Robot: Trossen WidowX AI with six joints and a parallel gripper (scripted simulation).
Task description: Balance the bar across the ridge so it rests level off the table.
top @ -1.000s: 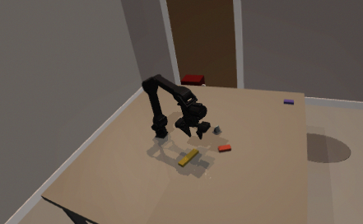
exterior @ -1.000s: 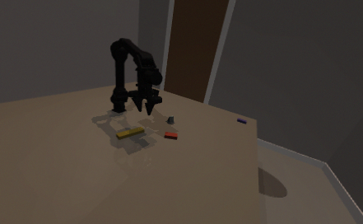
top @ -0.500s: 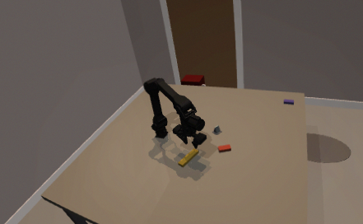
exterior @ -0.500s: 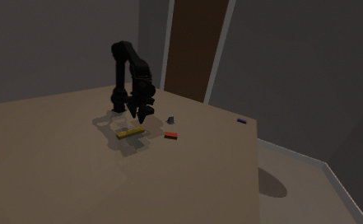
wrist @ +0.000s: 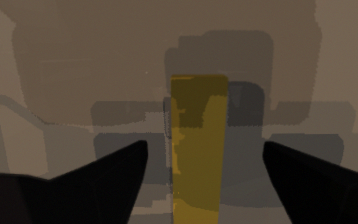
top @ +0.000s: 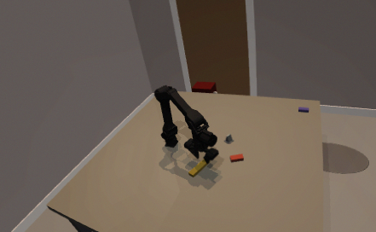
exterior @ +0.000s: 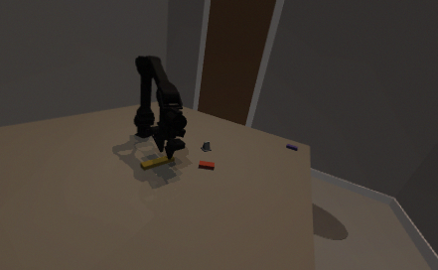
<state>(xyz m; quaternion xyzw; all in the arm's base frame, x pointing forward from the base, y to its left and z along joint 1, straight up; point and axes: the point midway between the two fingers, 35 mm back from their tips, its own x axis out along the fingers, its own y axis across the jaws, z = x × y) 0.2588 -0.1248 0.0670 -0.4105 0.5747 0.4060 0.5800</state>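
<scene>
Now: gripper tip 1 cm past the yellow bar, 3 cm to the left of it and 2 cm above it. The rest, counted from my gripper tip: red block (16 cm ahead, 9 cm to the left, 2 cm below); then small purple block (48 cm ahead, 62 cm to the left, 2 cm below).
</scene>
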